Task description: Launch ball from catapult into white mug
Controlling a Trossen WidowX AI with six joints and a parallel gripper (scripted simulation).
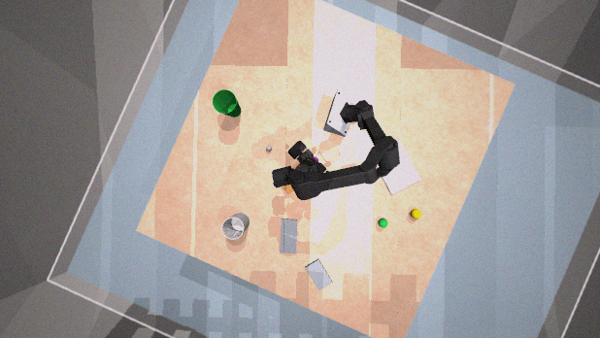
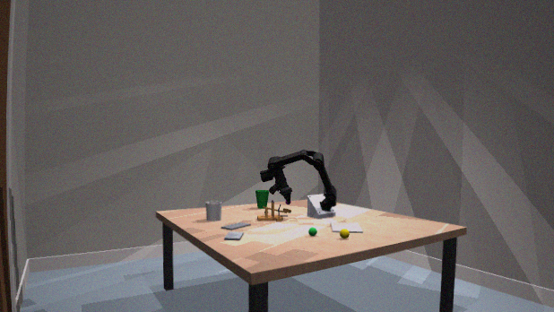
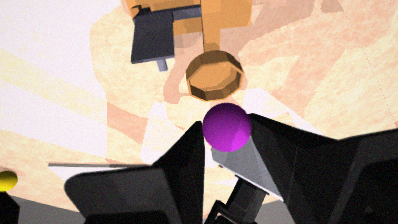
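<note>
My gripper tip is now 7 cm short of the orange catapult and 4 cm above it. Round my gripper tip: purple ball 1 cm above; small grey ball 20 cm to the right, 8 cm below, 5 cm ahead; white sheet 33 cm to the left, 16 cm behind, 9 cm below.
</note>
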